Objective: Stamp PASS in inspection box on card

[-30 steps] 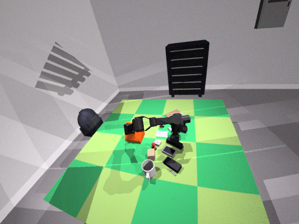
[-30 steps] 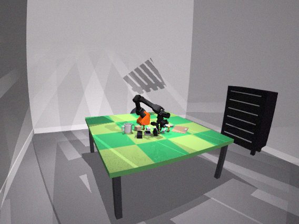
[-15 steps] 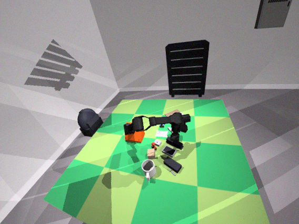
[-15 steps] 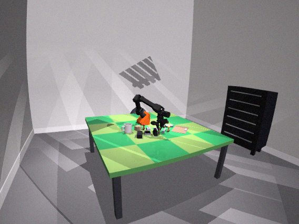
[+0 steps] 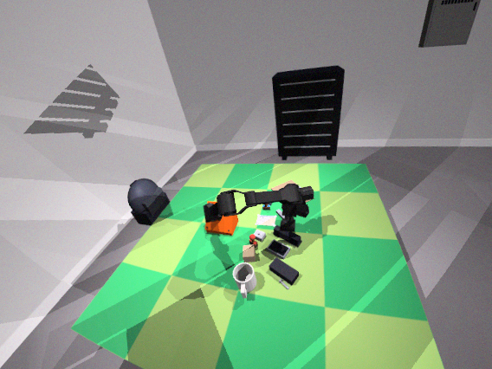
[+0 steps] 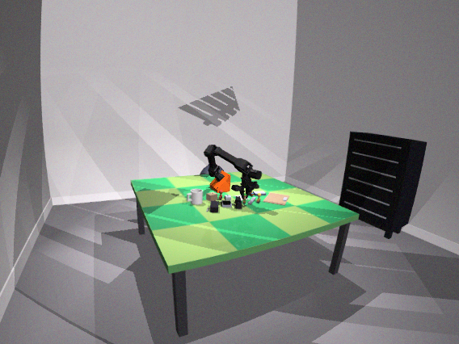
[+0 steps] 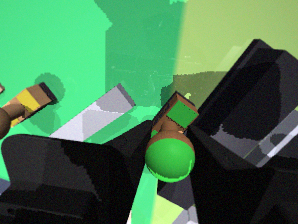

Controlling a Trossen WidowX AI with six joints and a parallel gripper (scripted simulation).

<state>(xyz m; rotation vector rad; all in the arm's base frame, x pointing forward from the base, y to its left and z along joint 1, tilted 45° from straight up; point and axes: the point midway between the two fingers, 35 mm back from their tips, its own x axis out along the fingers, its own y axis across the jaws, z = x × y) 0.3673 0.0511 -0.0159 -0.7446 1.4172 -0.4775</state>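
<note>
My gripper tip is 3 cm past the dark-rimmed ink pad, 12 cm to the left of it and 4 cm above it. From my gripper tip the other things lie so: green-knobbed pass stamp 1 cm below; then grey bar 5 cm behind, 8 cm to the left, 4 cm below; then yellow-knobbed stamp 3 cm behind, 12 cm to the left, 2 cm below.
</note>
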